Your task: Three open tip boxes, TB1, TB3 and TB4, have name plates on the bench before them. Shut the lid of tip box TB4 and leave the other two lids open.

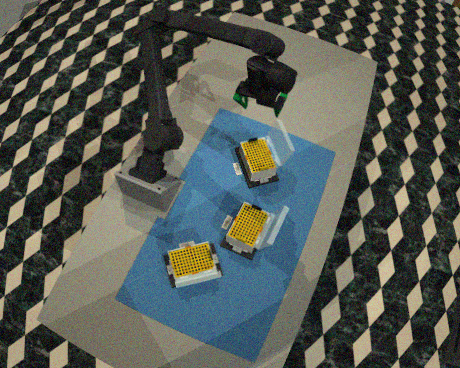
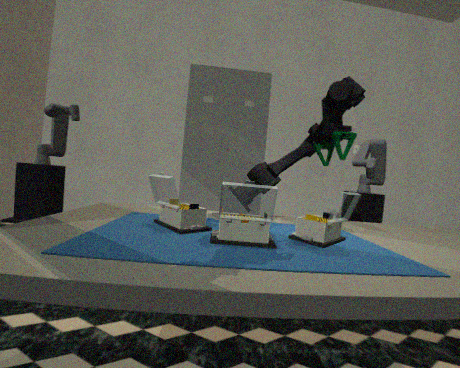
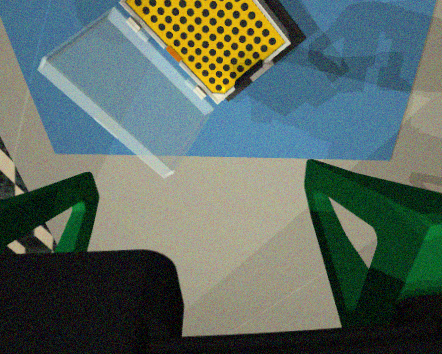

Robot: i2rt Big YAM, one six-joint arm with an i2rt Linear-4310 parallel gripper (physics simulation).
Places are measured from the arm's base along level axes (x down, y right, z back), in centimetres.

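Pixels of known places: gripper, fingertip midpoint: (image 1: 261,111) (image 2: 333,163) (image 3: 199,178); arm's base at its link origin: (image 1: 147,174).
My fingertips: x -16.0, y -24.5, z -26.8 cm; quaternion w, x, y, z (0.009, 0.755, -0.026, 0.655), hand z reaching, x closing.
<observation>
For each thing: its middle in the pictures, then the offset to it from my fingertips. Level surfaces: height alone.
- middle box at the middle of its body: (image 2: 242,226) (image 1: 244,225) dx +19.5, dy +27.1, dz -6.4 cm
- third box at the middle of its body: (image 1: 191,258) (image 2: 185,215) dx +19.5, dy +42.7, dz +4.0 cm
- blue mat at its surface level: dx +22.8 cm
- beige bench at its surface level: dx +23.1 cm
Three white tip boxes with yellow racks have raised clear lids. The box nearest the gripper (image 1: 258,159) (image 2: 320,231) (image 3: 210,42) has its lid (image 1: 283,142) (image 2: 350,205) (image 3: 125,92) tilted outward. The middle box (image 1: 248,226) (image 2: 244,231) has its lid (image 1: 276,229) (image 2: 248,200) up. The third box (image 1: 191,260) (image 2: 182,218) has its lid (image 1: 198,280) (image 2: 163,189) up. Small pale name plates (image 1: 237,168) (image 1: 226,222) (image 1: 187,244) lie by them; their text is unreadable, so I cannot tell which is TB4. My gripper (image 1: 261,111) (image 2: 335,161) (image 3: 199,178) is open and empty, above and beyond the nearest box's end.
The boxes stand on a blue mat (image 1: 295,200) (image 2: 125,245) (image 3: 300,135) on a beige bench (image 1: 345,100) (image 2: 250,287). My arm's base (image 1: 150,187) stands beside the mat. Two grey arms (image 2: 60,130) (image 2: 377,162) stand on dark pedestals in the background.
</observation>
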